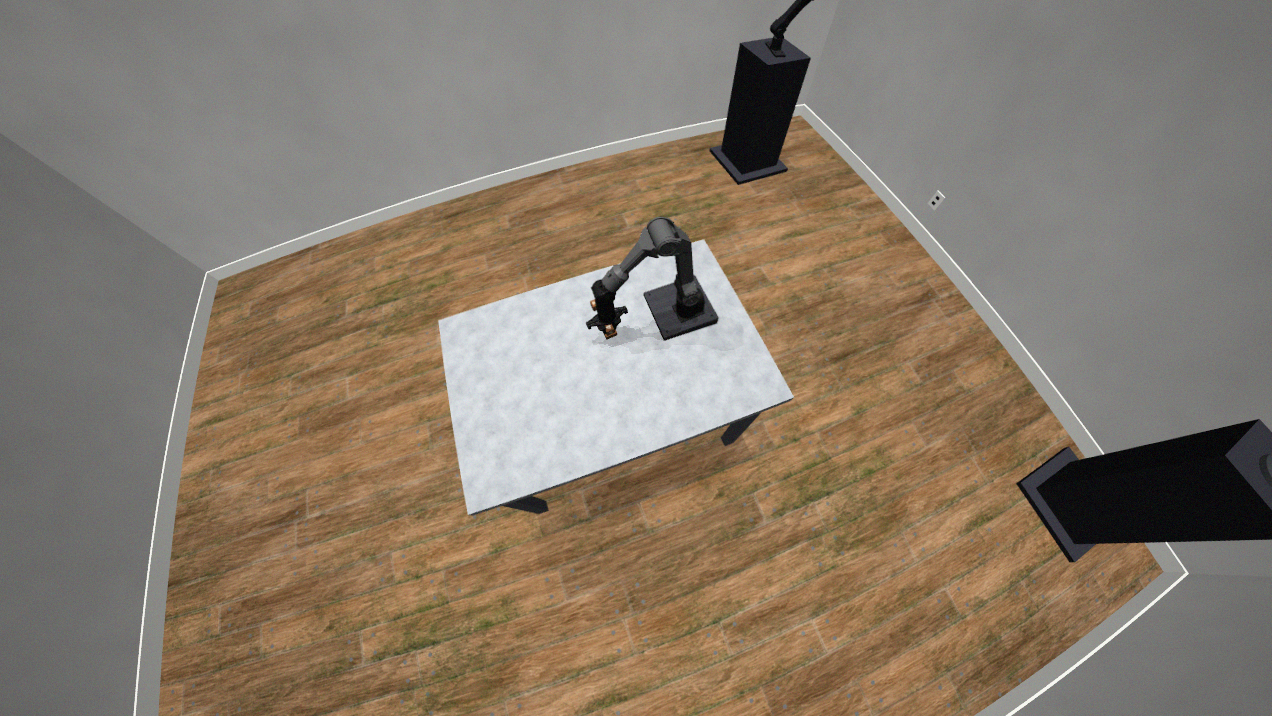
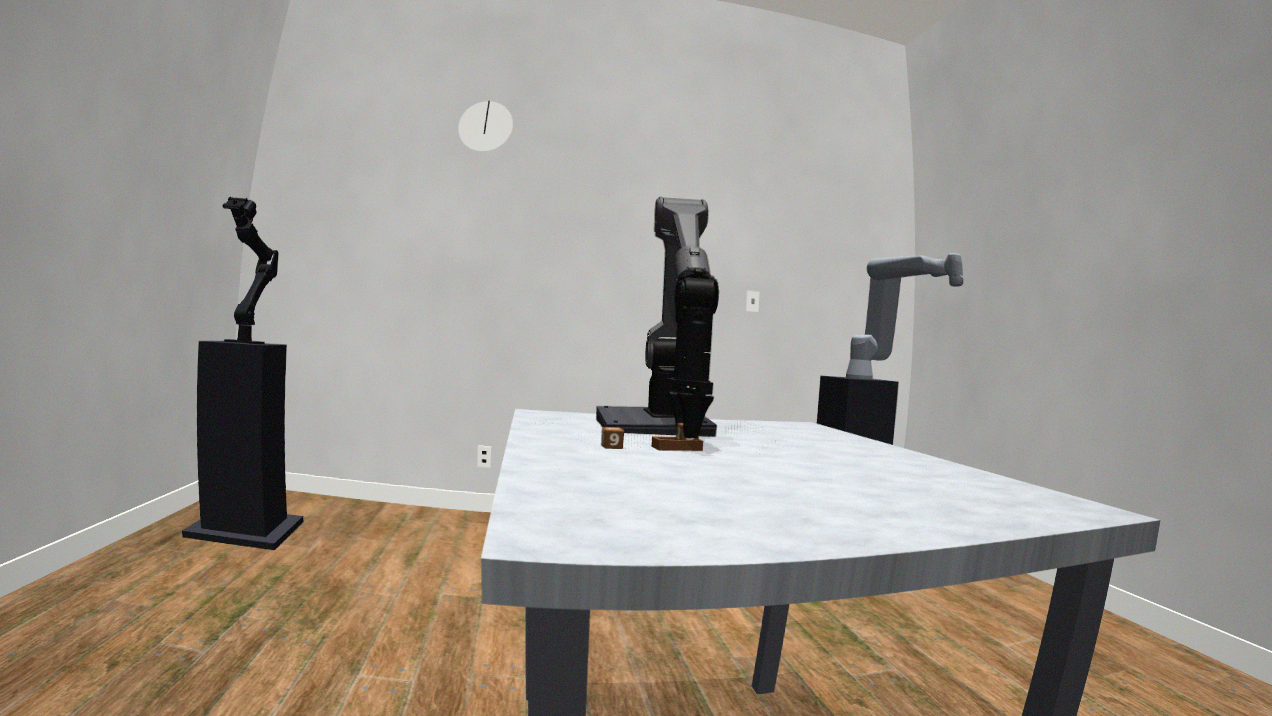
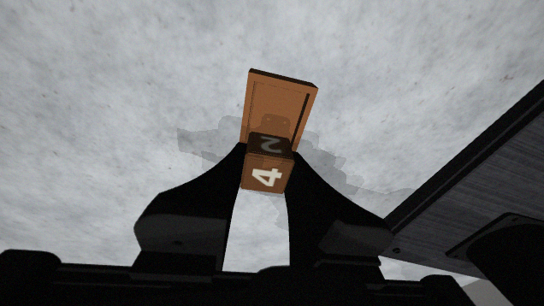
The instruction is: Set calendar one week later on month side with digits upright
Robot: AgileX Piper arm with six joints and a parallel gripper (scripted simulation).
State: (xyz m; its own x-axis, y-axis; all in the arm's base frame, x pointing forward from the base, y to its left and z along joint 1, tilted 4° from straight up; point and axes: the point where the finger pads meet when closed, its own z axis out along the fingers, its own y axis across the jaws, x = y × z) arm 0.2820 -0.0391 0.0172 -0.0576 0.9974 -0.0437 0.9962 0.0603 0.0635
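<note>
The brown cube is right at my hand. Round my hand: tray 20 mm to the right, 20 mm below.
</note>
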